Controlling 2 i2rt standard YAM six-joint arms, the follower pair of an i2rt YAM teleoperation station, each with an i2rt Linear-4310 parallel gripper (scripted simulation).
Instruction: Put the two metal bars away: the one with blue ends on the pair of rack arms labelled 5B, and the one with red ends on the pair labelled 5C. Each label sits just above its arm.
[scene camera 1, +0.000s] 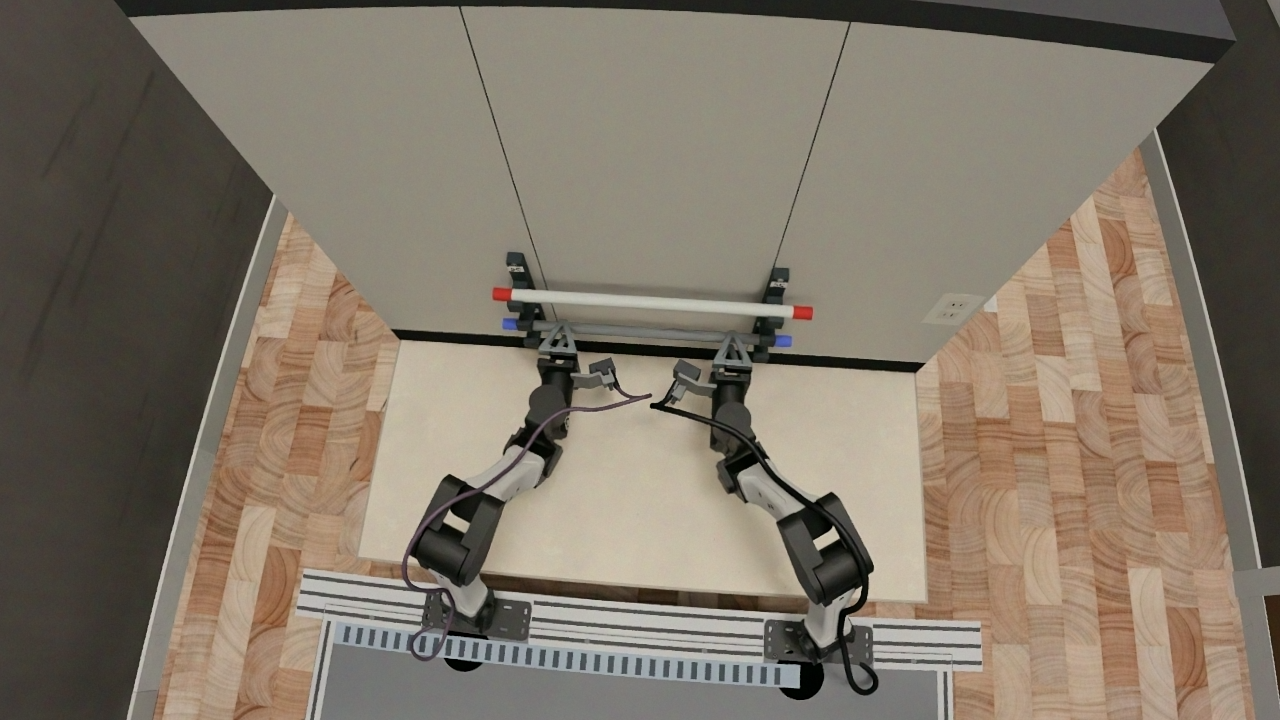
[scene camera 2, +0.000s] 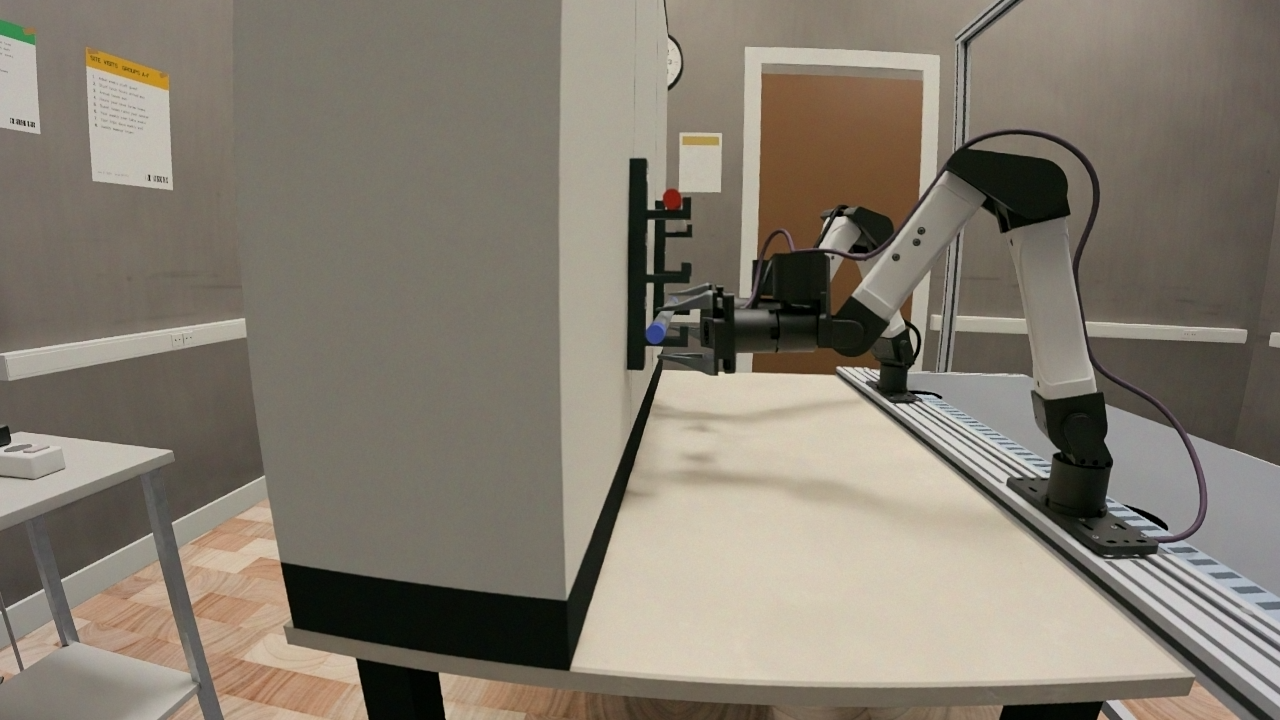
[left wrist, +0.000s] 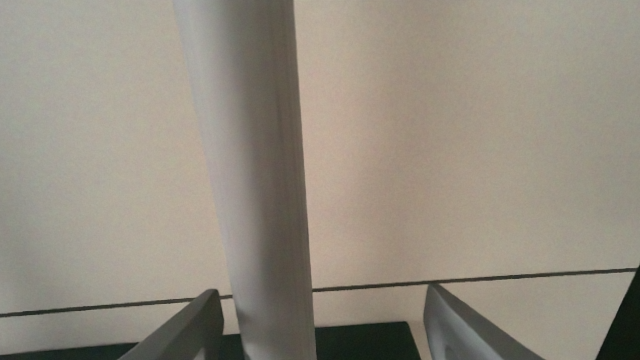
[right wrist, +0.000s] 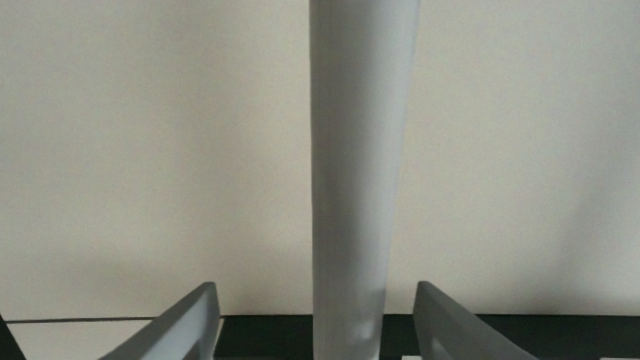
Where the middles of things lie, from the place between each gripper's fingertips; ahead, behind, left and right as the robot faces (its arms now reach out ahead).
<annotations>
Right now my left hand is 150 mm to the left of the blue-ended bar (scene camera 1: 577, 328) and 10 mm below it. From my left hand the other things lie so: red-ended bar (scene camera 1: 499, 294) (10 mm behind, 160 mm to the right, 160 mm above).
The blue-ended bar is 150 mm to the left of my right hand (scene camera 1: 730, 337) and 10 mm above it. Also, from my right hand: red-ended bar 10 mm behind, 140 mm to the left, 160 mm above.
</annotations>
